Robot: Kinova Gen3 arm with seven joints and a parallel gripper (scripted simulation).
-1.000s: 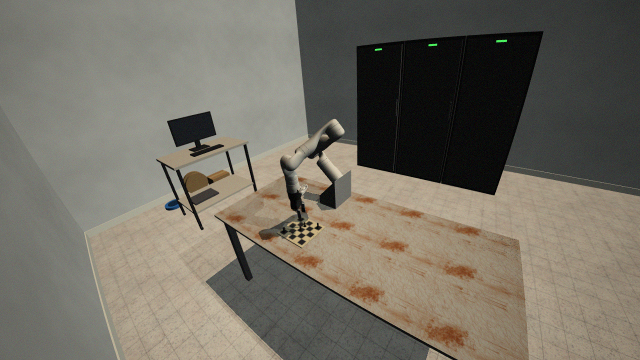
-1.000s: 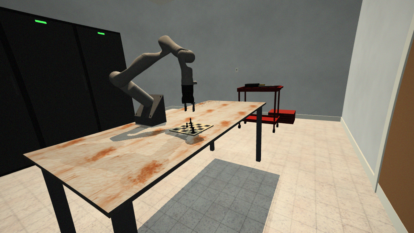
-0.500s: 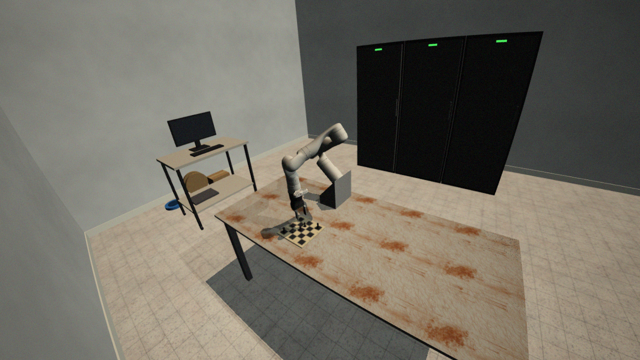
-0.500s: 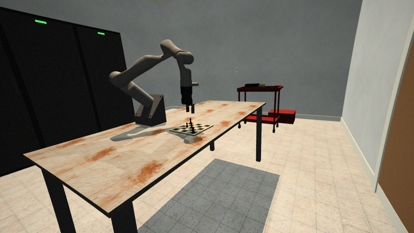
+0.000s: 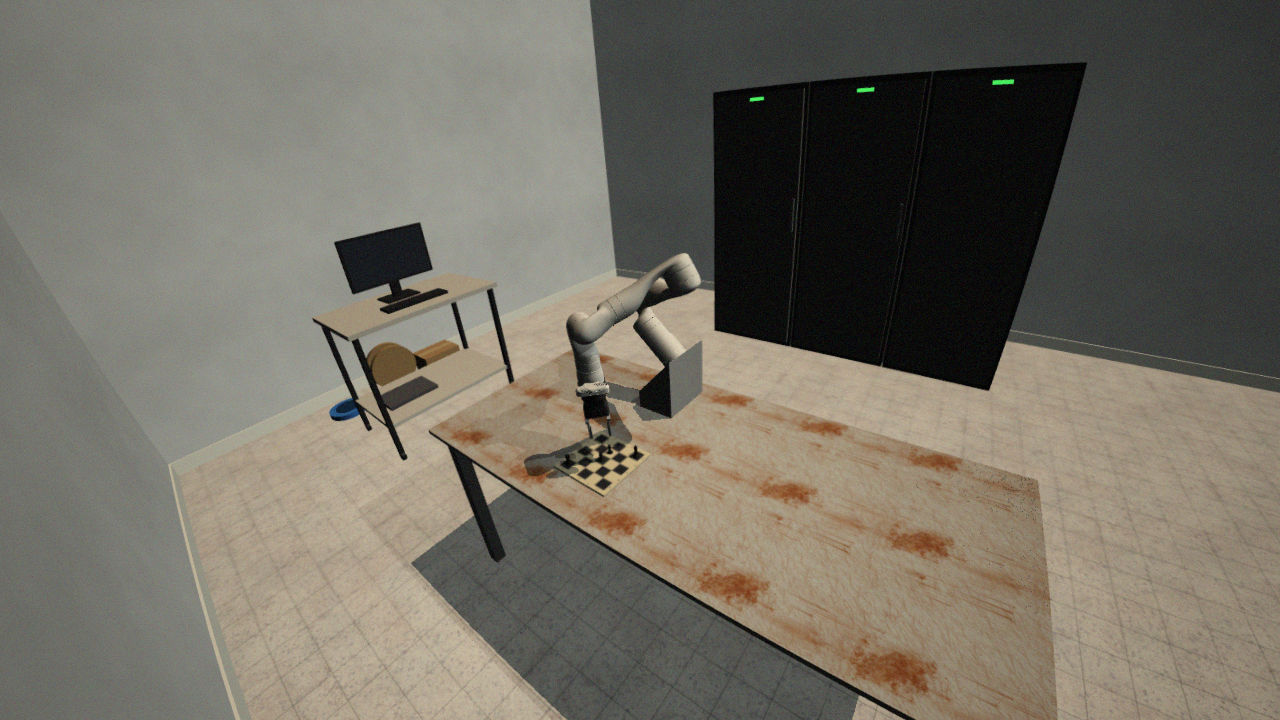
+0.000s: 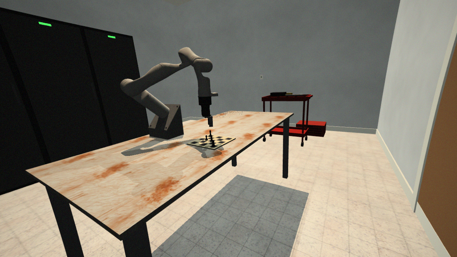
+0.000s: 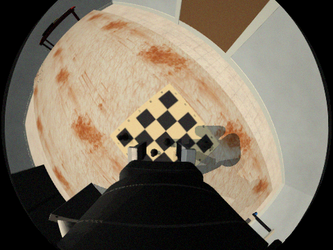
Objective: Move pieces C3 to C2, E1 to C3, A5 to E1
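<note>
My hand is 120 mm above the chessboard and 10 mm to the left of it. The rest, counted from my hand: black piece: 100 mm below, 90 mm to the right, 70 mm ahead.
</note>
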